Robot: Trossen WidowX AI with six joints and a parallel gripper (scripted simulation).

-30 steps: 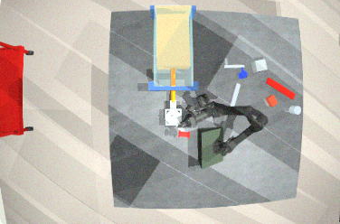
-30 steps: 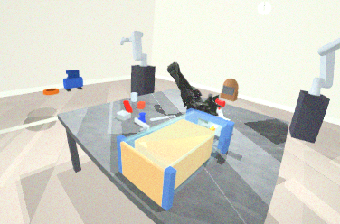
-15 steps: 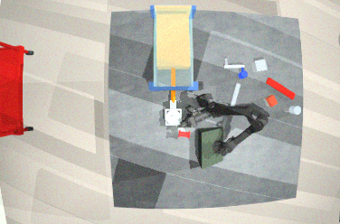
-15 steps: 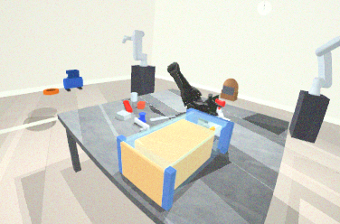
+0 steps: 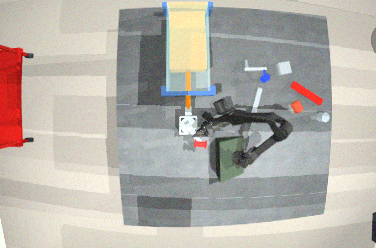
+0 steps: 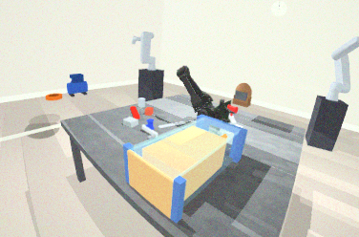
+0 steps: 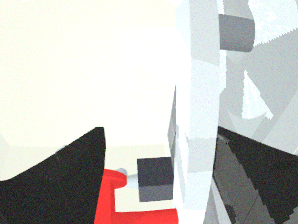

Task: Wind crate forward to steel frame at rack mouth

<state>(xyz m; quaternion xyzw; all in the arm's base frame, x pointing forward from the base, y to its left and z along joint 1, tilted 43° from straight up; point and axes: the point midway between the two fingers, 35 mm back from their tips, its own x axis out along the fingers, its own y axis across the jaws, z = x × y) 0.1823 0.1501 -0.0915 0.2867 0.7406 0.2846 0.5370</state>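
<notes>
Now: gripper tip 1 cm past the winch handle with red grip, 1 cm to the left of it and 1 cm above it. Also, from my gripper tip: blue frame 21 cm ahead, 1 cm to the right, 2 cm below; then white bar 9 cm ahead, 38 cm to the right, 13 cm below; then white winch 3 cm ahead, 1 cm to the left, 10 cm below.
</notes>
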